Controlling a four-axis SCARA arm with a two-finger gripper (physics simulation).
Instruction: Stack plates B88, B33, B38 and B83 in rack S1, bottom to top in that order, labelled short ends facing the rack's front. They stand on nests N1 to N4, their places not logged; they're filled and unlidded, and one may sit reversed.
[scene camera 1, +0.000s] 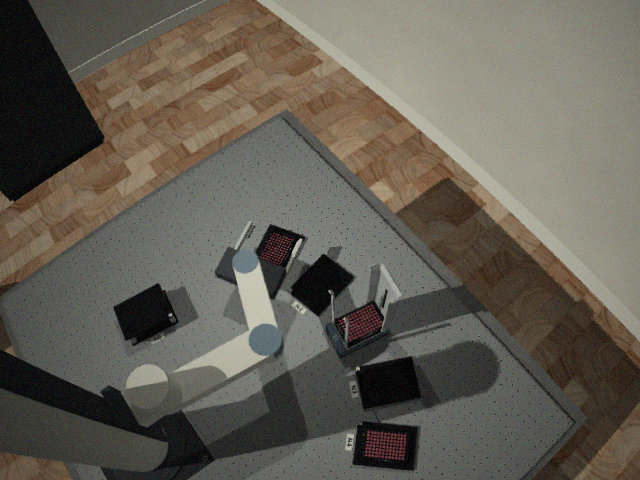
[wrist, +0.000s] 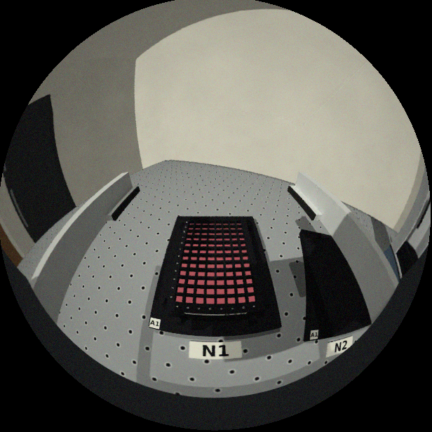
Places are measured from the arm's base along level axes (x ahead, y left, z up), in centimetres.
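Pixels of known places: gripper, fingertip midpoint: (scene camera 1: 275, 231); arm's base, link origin: (scene camera 1: 146, 446).
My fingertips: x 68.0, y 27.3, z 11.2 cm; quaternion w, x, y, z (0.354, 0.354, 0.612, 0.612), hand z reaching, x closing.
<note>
For each thing: its top centre in the pictures, then the offset to it from my fingertips. "*": a spot on its surface instead. Level surfaces: height alone.
- black-framed plate with pink-red wells, top centre: (scene camera 1: 275, 249) dx -1.9, dy -1.3, dz -7.3 cm
- Nest N2, top centre: (scene camera 1: 320, 282) dx +2.3, dy -18.4, dz -7.7 cm
- nest N3, top centre: (scene camera 1: 388, 381) dx -1.6, dy -54.0, dz -7.7 cm
- Rack S1, surface spot: (scene camera 1: 338, 343) * dx -5.9, dy -37.2, dz -5.0 cm
- black block-like object, top centre: (scene camera 1: 140, 310) dx -46.5, dy +5.4, dz -2.9 cm
- perforated grey table, surface height: dz -9.9 cm
- rack's tall back panel, surface spot: (scene camera 1: 388, 283) * dx +8.6, dy -38.3, dz +18.1 cm
A black-framed plate with pink-red wells (scene camera 1: 278, 246) (wrist: 215, 265) stands on nest N1. My gripper (scene camera 1: 270, 242) (wrist: 213, 176) is open and empty above it, one finger out to each side. Nest N2 (scene camera 1: 321, 284) (wrist: 334, 292) and nest N3 (scene camera 1: 388, 383) look plain black, with no wells showing. Another plate with red wells (scene camera 1: 385, 445) stands at N4. Rack S1 (scene camera 1: 338, 343) (wrist: 391, 259), with a blue base and pale uprights, holds a plate with red wells (scene camera 1: 360, 323). No plate's B number is legible; stack depth in the rack cannot be told.
A black block-like object (scene camera 1: 145, 314) stands on the perforated grey table (scene camera 1: 206, 191) to the left, with an unreadable tag beside it. The rack's tall back panel (scene camera 1: 388, 283) rises between N2 and N3. The arm's links (scene camera 1: 222, 364) cross above the table from the lower left.
</note>
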